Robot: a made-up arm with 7 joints. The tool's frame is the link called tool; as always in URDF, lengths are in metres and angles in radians.
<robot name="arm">
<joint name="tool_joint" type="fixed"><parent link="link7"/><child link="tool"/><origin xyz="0 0 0"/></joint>
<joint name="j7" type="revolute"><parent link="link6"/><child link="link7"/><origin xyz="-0.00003 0.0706 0.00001" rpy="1.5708 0 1.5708"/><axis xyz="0 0 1"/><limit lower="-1.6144" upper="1.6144" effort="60" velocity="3"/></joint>
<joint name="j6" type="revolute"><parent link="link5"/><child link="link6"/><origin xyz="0.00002 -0.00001 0.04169" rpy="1.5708 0 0"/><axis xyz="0 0 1"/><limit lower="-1.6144" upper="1.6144" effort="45" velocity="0.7"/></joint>
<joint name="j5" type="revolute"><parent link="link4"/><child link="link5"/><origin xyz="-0.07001 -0.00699 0.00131" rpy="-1.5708 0 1.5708"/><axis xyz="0 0 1"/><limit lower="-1.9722" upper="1.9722" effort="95" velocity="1.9"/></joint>
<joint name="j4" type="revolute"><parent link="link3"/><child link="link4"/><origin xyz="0 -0.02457 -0.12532" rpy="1.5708 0 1.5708"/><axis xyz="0 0 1"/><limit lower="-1.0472" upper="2.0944" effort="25" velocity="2.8"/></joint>
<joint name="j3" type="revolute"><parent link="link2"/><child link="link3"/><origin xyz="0.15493 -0.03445 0" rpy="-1.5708 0 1.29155"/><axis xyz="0 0 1"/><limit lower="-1.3" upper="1.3" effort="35" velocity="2.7"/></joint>
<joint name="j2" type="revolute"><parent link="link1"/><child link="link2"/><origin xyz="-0.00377 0.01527 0.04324" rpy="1.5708 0 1.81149"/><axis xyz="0 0 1"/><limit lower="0" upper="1.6" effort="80" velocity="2.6"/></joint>
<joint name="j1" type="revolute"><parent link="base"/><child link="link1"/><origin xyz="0 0 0" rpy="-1.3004 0.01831 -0.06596"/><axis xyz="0 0 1"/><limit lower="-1.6" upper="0.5" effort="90" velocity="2.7"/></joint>
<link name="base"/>
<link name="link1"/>
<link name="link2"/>
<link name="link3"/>
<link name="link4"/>
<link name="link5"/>
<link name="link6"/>
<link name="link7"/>
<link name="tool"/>
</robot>
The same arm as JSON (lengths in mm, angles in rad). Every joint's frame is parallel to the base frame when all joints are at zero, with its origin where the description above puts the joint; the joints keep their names.
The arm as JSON. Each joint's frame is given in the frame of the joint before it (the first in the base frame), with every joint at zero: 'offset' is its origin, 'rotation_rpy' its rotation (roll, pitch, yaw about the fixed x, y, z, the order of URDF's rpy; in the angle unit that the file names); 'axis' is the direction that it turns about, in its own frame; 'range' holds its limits. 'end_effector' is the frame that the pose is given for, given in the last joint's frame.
{"length_unit": "mm", "angle_unit": "rad", "chain": [
  {"id": "j1", "offset": [0.0, 0.0, 0.0], "rotation_rpy": [0.0, 0.0, 0.0], "axis": [0.068403, 0.961235, 0.26711], "range": [-1.6, 0.5]},
  {"id": "j2", "offset": [-0.8, 45.9, -3.1], "rotation_rpy": [0.0, 0.0, 0.0], "axis": [0.968889, -0.0002, -0.247497], "range": [0.0, 1.6]},
  {"id": "j3", "offset": [-39.2, 9.6, -153.5], "rotation_rpy": [0.0, 0.0, 0.0], "axis": [0.247497, -0.0001, 0.968889], "range": [-1.3, 1.3]},
  {"id": "j4", "offset": [-7.2, 0.0, -127.5], "rotation_rpy": [0.0, 0.0, 0.0], "axis": [0.0002, 1.0, 0.0], "range": [-1.0472, 2.0944]},
  {"id": "j5", "offset": [66.1, 1.3, -24.1], "rotation_rpy": [0.0, 0.0, 0.0], "axis": [0.968889, -0.0002, -0.247497], "range": [-1.9722, 1.9722]},
  {"id": "j6", "offset": [40.4, 0.0, -10.3], "rotation_rpy": [0.0, 0.0, 0.0], "axis": [0.0002, 1.0, 0.0], "range": [-1.6144, 1.6144]},
  {"id": "j7", "offset": [68.4, 0.0, -17.5], "rotation_rpy": [0.0, 0.0, 0.0], "axis": [0.247497, -0.0001, 0.968889], "range": [-1.6144, 1.6144]}
], "end_effector": {"offset": [0.0, 0.0, 0.0], "rotation_rpy": [0.0, 0.2501, -0.0002]}}

